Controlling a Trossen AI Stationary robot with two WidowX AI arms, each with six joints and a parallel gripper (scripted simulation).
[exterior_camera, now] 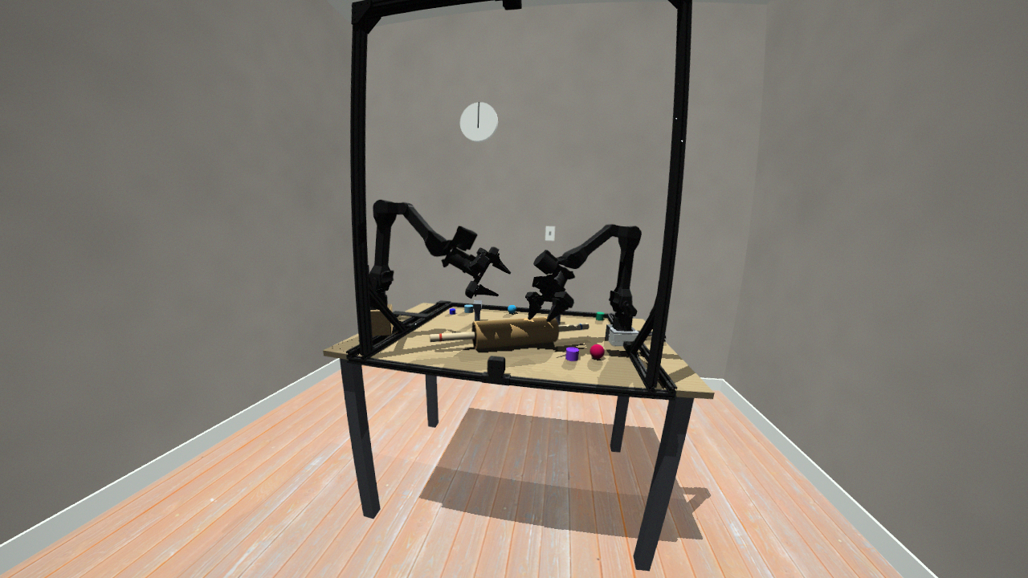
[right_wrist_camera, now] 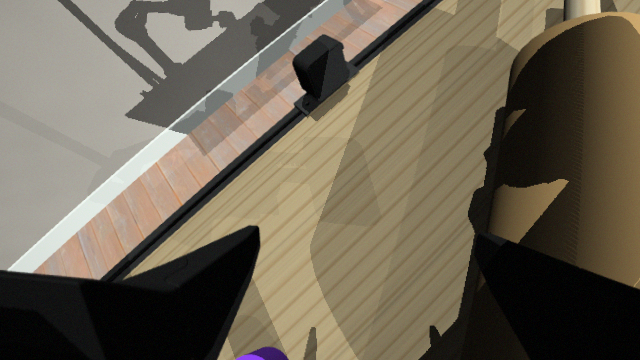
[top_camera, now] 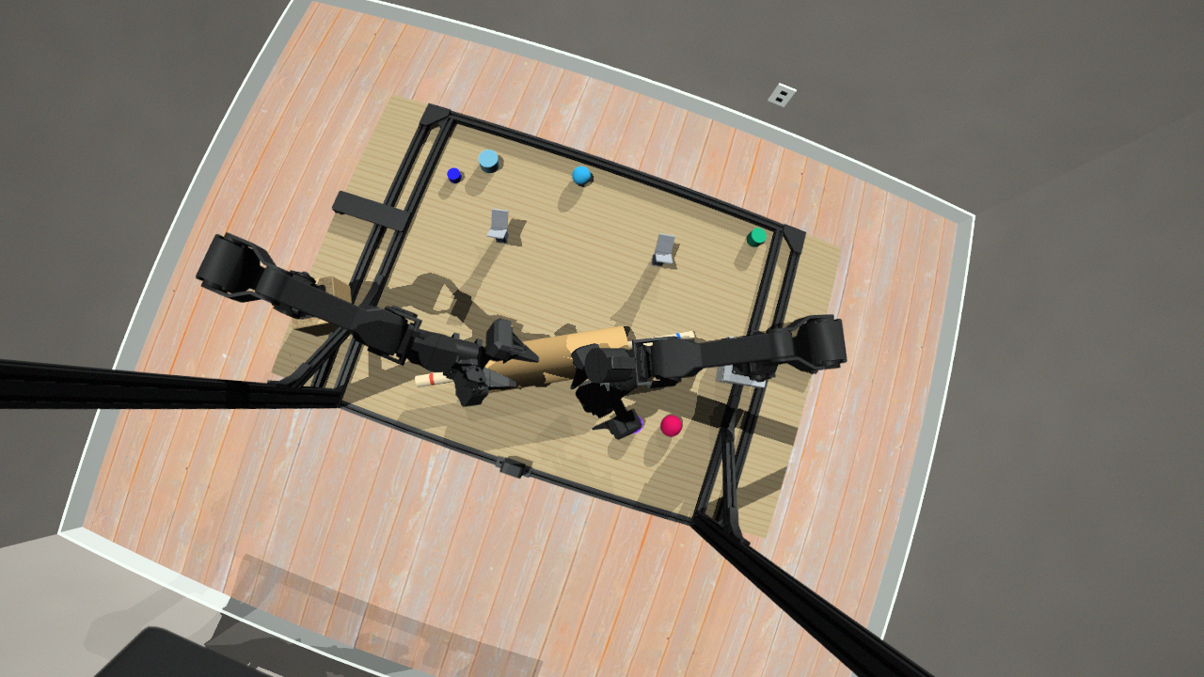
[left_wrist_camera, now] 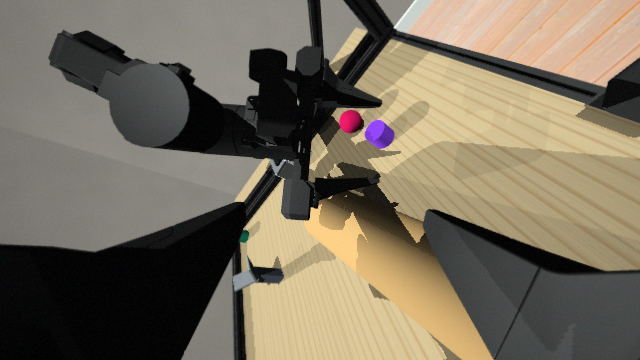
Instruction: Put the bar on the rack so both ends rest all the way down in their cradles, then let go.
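My right hand is 100 mm above the bar, 80 mm to the right of it and 80 mm short of it. From my right hand the other things lie so: red ball: 190 mm to the right, 130 mm below, 30 mm behind; then purple cylinder: 130 mm below, 100 mm to the right, 40 mm behind; then green cylinder: 440 mm ahead, 360 mm to the right, 130 mm below.
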